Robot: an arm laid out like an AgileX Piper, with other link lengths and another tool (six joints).
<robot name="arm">
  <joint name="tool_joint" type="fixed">
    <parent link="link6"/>
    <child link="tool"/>
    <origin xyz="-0.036 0.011 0.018" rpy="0 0.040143 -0.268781"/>
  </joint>
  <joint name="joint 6" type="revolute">
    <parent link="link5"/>
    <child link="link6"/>
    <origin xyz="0 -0.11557 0" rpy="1.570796 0 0"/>
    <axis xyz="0 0 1"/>
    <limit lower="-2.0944" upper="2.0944"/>
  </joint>
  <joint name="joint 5" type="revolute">
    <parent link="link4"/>
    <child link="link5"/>
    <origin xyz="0 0 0" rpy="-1.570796 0 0"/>
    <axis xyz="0 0 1"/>
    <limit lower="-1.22" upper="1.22"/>
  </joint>
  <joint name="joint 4" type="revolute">
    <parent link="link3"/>
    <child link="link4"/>
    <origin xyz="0.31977 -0.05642 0" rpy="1.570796 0 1.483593"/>
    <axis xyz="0 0 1"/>
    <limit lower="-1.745" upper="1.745"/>
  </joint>
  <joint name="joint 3" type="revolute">
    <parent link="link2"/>
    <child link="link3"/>
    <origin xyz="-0.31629 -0.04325 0" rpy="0 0 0"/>
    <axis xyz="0 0 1"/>
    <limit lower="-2.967" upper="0"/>
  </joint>
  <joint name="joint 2" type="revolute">
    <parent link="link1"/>
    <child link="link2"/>
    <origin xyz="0 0 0" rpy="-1.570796 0 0"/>
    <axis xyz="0 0 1"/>
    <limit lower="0" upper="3.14"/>
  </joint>
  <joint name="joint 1" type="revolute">
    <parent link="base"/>
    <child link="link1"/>
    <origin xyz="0 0 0.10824" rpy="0 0 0"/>
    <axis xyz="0 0 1"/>
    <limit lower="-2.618" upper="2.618"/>
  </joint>
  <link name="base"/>
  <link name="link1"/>
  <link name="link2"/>
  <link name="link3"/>
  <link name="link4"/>
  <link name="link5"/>
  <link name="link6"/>
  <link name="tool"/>
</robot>
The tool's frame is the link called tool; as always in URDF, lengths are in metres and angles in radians.
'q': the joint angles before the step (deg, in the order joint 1, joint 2, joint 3, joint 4, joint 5, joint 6). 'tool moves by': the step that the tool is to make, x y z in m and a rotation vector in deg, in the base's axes. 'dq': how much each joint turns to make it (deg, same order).
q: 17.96 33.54 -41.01 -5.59 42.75 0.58
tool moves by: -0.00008 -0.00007 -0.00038 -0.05 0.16 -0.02
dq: 0.00 0.00 0.00 -0.01 0.17 0.01
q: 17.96 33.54 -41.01 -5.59 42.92 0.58
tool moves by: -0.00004 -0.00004 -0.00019 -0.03 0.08 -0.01
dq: 0.00 0.00 0.00 -0.01 0.09 0.00
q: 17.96 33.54 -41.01 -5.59 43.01 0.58
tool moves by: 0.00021 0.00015 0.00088 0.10 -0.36 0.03
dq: 0.01 0.00 0.00 -0.03 -0.37 0.03
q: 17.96 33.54 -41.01 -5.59 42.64 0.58
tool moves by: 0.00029 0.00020 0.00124 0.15 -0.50 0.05
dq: -0.01 0.00 0.00 0.01 -0.52 -0.01
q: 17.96 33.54 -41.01 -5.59 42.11 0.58
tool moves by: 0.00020 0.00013 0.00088 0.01 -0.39 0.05
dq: 0.01 0.00 0.00 -0.07 -0.38 -0.04
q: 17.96 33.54 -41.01 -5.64 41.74 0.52
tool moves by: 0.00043 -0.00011 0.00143 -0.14 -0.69 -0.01
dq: -0.01 0.00 0.00 -0.33 -0.62 -0.02
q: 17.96 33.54 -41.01 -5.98 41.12 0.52
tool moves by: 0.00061 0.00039 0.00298 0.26 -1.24 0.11
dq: 0.00 0.00 0.00 -0.10 -1.27 -0.01
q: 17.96 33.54 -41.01 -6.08 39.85 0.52
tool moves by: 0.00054 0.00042 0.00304 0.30 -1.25 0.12
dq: 0.00 0.00 0.00 -0.07 -1.29 0.00
